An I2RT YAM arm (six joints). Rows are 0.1 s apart.
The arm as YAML. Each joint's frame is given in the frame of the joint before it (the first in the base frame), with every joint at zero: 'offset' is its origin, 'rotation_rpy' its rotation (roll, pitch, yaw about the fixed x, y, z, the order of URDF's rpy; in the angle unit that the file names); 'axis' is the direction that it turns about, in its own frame. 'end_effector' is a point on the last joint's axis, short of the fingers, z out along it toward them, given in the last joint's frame.
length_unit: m
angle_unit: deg
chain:
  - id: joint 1
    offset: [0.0, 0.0, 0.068]
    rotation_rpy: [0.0, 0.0, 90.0]
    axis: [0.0, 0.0, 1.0]
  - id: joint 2
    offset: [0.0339, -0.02, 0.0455]
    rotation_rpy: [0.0, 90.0, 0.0]
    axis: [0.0, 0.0, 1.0]
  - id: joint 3
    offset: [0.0, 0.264, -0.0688]
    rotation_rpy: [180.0, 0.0, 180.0]
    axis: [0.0, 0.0, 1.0]
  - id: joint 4
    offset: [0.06, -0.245, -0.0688]
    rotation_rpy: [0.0, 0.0, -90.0]
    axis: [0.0, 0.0, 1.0]
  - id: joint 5
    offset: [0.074, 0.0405, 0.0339]
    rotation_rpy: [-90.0, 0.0, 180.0]
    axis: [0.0, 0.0, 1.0]
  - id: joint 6
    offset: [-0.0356, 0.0, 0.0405]
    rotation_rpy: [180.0, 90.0, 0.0]
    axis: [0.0, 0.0, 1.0]
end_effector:
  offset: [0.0, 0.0, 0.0]
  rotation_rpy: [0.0, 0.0, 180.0]
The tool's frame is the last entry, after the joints.
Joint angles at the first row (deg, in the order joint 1, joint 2, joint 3, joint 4, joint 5, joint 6):
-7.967 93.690 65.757 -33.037 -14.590 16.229
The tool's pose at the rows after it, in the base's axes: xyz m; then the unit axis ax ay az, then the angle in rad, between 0 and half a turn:
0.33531 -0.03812 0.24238 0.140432 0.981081 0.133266 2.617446
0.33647 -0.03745 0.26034 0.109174 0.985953 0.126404 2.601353
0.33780 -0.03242 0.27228 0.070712 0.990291 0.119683 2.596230
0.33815 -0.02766 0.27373 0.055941 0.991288 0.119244 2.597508
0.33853 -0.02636 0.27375 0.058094 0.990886 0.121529 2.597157
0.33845 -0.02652 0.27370 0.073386 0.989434 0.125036 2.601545
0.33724 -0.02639 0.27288 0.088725 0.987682 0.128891 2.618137
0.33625 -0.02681 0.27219 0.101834 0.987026 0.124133 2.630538
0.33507 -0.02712 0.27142 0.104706 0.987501 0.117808 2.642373
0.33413 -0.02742 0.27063 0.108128 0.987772 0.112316 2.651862
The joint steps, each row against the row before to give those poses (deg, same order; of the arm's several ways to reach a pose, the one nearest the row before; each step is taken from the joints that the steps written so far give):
0.001 -0.874 3.803 -2.884 0.416 -3.977
0.131 -0.438 3.541 -3.477 -0.087 -3.432
0.874 0.001 2.731 -2.774 0.022 -3.607
0.808 -0.001 0.349 -0.437 0.021 -0.918
0.218 0.023 0.002 0.130 -0.066 0.502
-0.021 0.000 0.001 -0.044 0.066 1.727
0.000 -0.001 -0.024 -0.721 0.000 1.684
-0.001 -0.001 0.000 -0.613 0.852 1.201
0.001 0.000 -0.002 -0.719 0.722 0.044
0.001 0.002 -0.042 -0.525 0.656 0.154

